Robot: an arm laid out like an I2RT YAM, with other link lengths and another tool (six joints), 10 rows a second.
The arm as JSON. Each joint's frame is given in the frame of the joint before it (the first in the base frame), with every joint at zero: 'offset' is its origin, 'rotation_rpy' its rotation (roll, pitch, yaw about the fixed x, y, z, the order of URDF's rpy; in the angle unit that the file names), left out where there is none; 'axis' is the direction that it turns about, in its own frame. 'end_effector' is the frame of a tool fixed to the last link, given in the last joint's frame.
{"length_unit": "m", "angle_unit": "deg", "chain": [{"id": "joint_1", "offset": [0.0, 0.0, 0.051], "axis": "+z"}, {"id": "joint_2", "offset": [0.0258, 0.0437, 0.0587], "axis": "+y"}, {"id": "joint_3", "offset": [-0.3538, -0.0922, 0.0], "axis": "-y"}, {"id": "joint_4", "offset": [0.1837, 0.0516, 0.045], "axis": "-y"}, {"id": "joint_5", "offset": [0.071, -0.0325, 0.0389], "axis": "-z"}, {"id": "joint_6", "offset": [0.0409, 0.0, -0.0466], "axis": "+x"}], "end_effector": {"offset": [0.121, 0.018, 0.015], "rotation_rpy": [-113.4, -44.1, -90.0]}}
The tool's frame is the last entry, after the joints.
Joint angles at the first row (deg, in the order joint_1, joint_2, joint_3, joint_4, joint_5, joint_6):
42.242, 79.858, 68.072, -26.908, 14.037, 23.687
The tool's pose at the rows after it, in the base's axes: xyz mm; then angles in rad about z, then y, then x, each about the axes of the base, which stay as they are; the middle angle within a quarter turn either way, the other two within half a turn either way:
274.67 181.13 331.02 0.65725 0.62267 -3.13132
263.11 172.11 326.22 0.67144 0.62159 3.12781
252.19 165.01 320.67 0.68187 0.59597 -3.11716
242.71 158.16 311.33 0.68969 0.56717 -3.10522
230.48 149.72 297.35 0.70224 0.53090 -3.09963
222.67 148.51 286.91 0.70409 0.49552 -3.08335
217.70 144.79 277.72 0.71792 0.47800 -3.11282
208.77 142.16 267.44 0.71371 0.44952 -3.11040
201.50 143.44 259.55 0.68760 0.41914 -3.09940
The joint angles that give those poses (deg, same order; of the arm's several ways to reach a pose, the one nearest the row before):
45.002, 77.127, 66.416, -28.189, 16.928, 22.595
46.404, 74.974, 64.404, -29.296, 18.896, 23.493
46.406, 72.677, 61.648, -28.827, 17.466, 26.089
46.462, 71.000, 59.082, -28.914, 16.561, 27.817
46.966, 68.994, 55.572, -28.984, 16.003, 30.096
47.589, 68.247, 53.330, -28.696, 14.979, 32.168
48.874, 67.987, 52.062, -29.721, 16.436, 33.505
49.967, 67.086, 49.966, -29.987, 16.099, 35.031
50.481, 66.809, 48.708, -30.143, 14.529, 35.244

